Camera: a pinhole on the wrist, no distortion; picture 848 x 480 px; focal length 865.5 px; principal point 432.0 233.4 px. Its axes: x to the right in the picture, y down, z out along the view. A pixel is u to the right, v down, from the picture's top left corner.
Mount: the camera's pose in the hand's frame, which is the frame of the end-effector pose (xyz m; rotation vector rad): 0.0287 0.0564 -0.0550 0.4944 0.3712 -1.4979
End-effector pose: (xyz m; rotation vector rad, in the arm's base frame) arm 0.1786 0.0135 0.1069 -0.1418 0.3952 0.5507
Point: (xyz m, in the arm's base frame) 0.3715 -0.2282 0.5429
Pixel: 531.8 40.8
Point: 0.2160 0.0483 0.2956
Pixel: 113.5 96.3
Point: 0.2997 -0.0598 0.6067
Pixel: 245.8 40.2
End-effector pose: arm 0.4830 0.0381 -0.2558 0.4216 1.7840 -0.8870
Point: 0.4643 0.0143 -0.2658
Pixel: 753.1 191.8
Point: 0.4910 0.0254 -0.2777
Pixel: 478.1 191.3
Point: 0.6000 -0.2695 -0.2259
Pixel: 384.0 160.7
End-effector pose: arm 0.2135 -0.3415 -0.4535 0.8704 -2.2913 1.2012
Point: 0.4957 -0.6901 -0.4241
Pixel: 763.7 104.1
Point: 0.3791 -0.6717 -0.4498
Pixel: 629.8 213.4
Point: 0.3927 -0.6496 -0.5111
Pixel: 550.9 108.1
